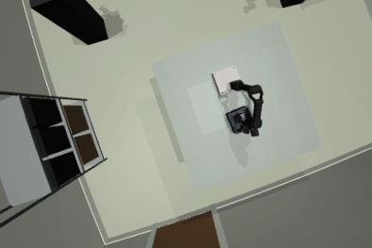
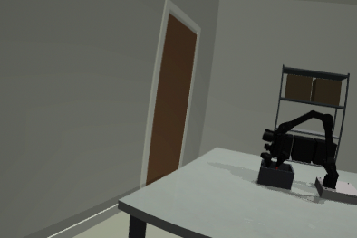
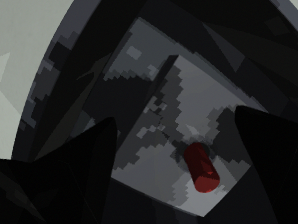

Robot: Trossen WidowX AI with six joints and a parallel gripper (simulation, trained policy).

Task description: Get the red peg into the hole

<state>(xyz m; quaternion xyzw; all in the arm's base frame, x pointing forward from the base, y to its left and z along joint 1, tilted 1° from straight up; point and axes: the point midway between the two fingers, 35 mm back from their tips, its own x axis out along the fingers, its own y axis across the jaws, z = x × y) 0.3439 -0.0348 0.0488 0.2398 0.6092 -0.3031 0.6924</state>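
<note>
The red peg is 30 mm behind my gripper tip, 10 mm to the left of it and 20 mm below it. From my gripper tip the other things lie so: dark box (30 mm behind, 10 mm to the left, 40 mm below).
</note>
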